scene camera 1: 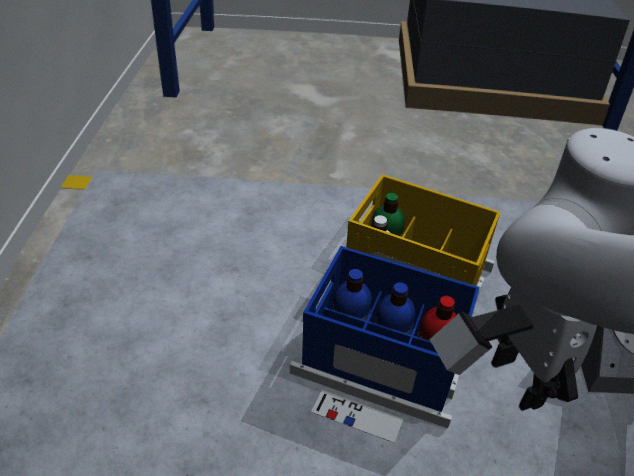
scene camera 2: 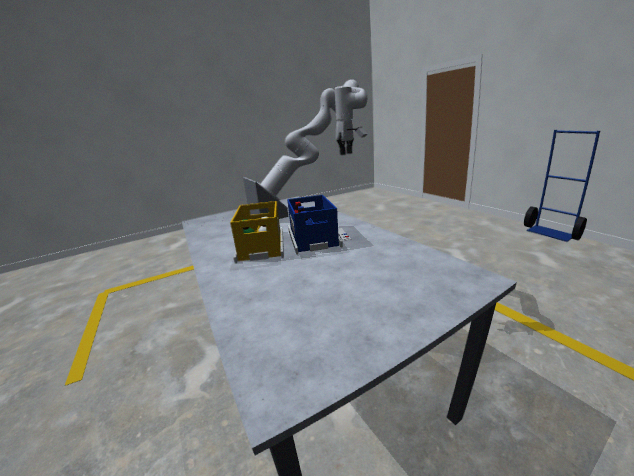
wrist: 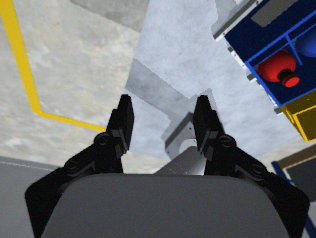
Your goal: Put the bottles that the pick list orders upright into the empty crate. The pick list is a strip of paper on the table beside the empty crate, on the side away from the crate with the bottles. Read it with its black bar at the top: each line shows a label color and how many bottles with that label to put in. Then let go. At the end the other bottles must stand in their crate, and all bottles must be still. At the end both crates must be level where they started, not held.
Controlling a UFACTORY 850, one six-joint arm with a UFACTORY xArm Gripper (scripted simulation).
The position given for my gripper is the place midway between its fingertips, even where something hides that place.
I see my gripper (scene camera 1: 516, 383), a red-label bottle (scene camera 1: 436, 318), a green-label bottle (scene camera 1: 395, 218), a blue crate (scene camera 1: 398, 364) and a blue bottle (scene camera 1: 352, 298).
The red-label bottle is seen too in the wrist view (wrist: 280, 66). The blue crate also shows in scene camera 2 (scene camera 2: 325, 221). My gripper shows as well in the wrist view (wrist: 163, 106). The wrist view does not show the green-label bottle: it is out of frame.
